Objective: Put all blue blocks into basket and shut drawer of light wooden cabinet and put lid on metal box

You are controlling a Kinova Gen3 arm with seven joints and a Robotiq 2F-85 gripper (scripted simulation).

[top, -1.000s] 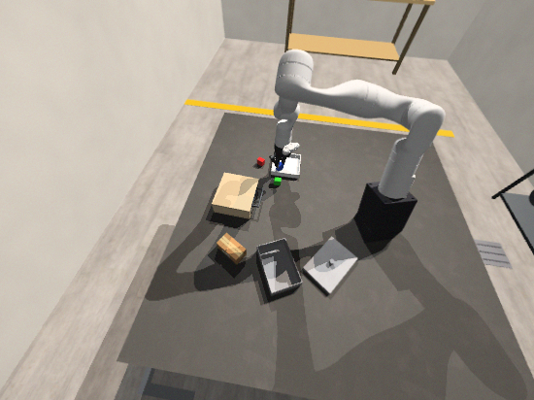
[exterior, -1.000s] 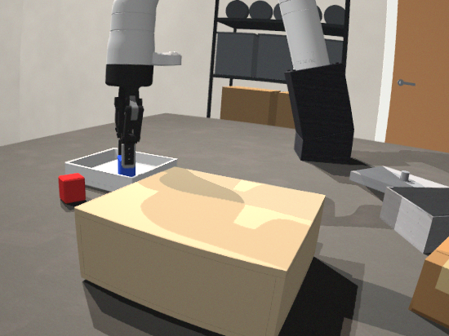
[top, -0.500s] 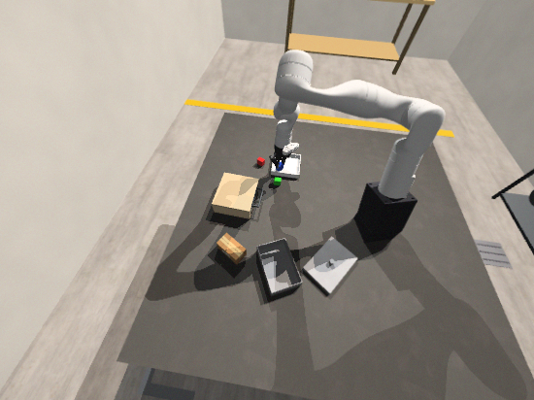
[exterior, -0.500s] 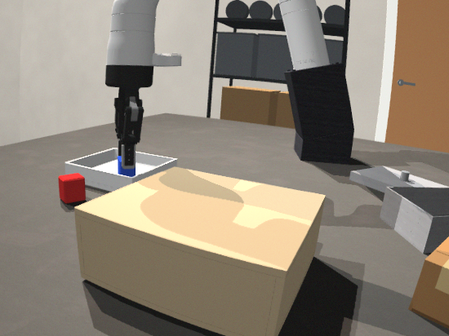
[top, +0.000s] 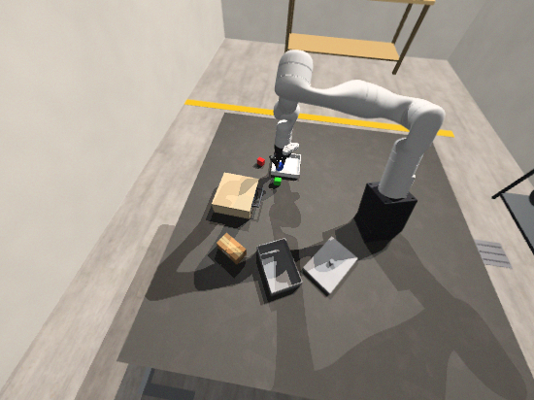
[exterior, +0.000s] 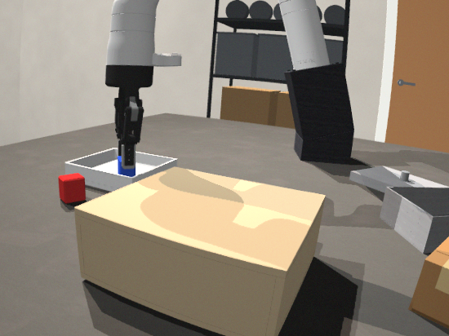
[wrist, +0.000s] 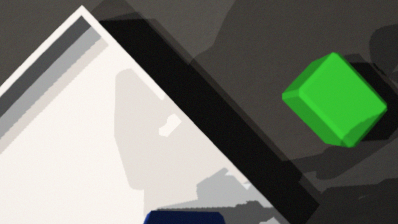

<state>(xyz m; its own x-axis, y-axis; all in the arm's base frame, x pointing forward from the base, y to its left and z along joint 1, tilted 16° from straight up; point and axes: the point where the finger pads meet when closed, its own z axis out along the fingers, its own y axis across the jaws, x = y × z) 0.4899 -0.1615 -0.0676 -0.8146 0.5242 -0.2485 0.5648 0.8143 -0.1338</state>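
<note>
My hand is 340 mm past the lid, 410 mm to the right of it and 40 mm above it. From my hand the other things lie so: red block 110 mm ahead, 10 mm to the right, 30 mm below; then drawer 110 mm ahead, 250 mm to the left, 20 mm below; then basket 30 mm behind, 40 mm to the right, 40 mm below.
</note>
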